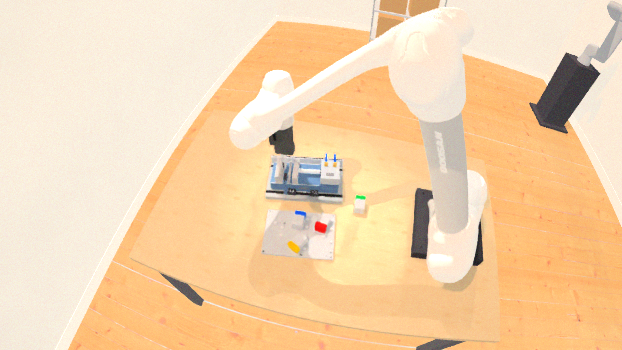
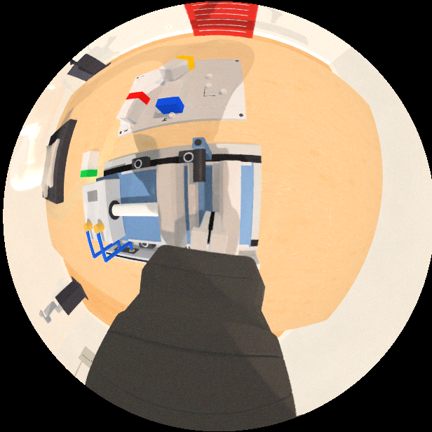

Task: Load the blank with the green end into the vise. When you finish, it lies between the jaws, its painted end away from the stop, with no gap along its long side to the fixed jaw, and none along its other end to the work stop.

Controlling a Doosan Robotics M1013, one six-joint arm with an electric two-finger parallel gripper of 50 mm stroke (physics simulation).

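Observation:
The blank with the green end (image 1: 360,205) (image 2: 90,161) rests on the table beside the vise, past its cylinder-block end, green end toward the back. The vise (image 1: 305,187) (image 2: 141,191) has a movable jaw (image 2: 170,200) on a white rod, a fixed jaw (image 2: 230,192) opposite, and a work stop (image 2: 199,165), a dark cylinder on a blue bracket at the front. My gripper (image 1: 286,159) (image 2: 211,220) is shut, fingers nearly together with a thin dark line between them, at the back part of the opening between the jaws. No blank shows between the fingers; their contact with the vise cannot be told.
A grey plate (image 1: 275,245) (image 2: 232,80) in front of the vise bears blanks with blue (image 1: 300,213) (image 2: 170,105), red (image 1: 321,227) (image 2: 138,96) and yellow (image 1: 293,247) (image 2: 188,62) ends. Blue hoses (image 2: 92,245) stand out at the vise's cylinder block (image 1: 330,172) (image 2: 103,210).

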